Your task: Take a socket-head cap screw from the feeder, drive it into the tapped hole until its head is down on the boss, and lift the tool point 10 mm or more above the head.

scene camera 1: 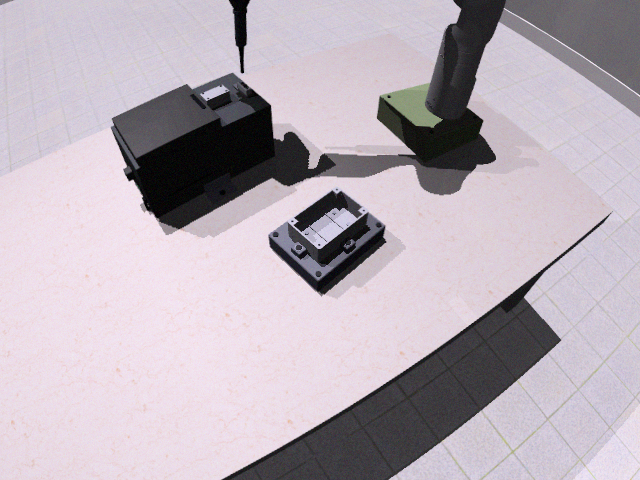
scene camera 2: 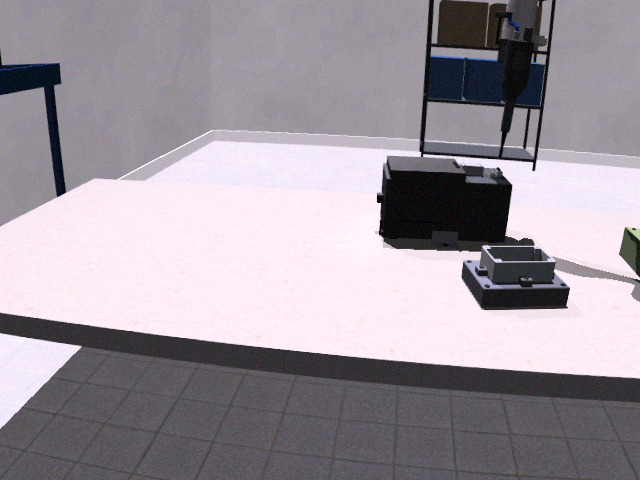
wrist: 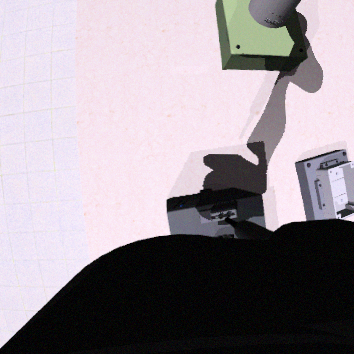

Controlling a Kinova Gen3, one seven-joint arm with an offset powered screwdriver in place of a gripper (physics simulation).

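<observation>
My screwdriver [scene camera 1: 242, 71] [scene camera 2: 501, 156] [wrist: 228, 219] points down, its tip a short way above the small metal pick-up part [scene camera 1: 244, 89] [scene camera 2: 496, 172] on the black feeder [scene camera 1: 191, 170] [scene camera 2: 434, 206] [wrist: 190, 222]. In the wrist view the tip overlaps that part. No screw can be made out on the tip or in the pick-up part; both are too small and dark. The grey open-topped housing [scene camera 1: 336, 243] [scene camera 2: 522, 271] [wrist: 339, 187] sits on a dark base plate [scene camera 1: 289, 257] [scene camera 2: 524, 298] [wrist: 311, 192]. Small holes show at the housing's corners. Which hole is the tapped one, I cannot tell.
The arm's lower part [scene camera 1: 450, 77] [wrist: 272, 11] stands on a green block [scene camera 1: 405, 105] [wrist: 255, 32] [scene camera 2: 630, 250]. The feeder's raised cover [scene camera 1: 165, 121] [scene camera 2: 423, 164] stands higher than its pick-up end. A shelf rack [scene camera 2: 425, 118] and a blue bench frame [scene camera 2: 54, 134] are in the background.
</observation>
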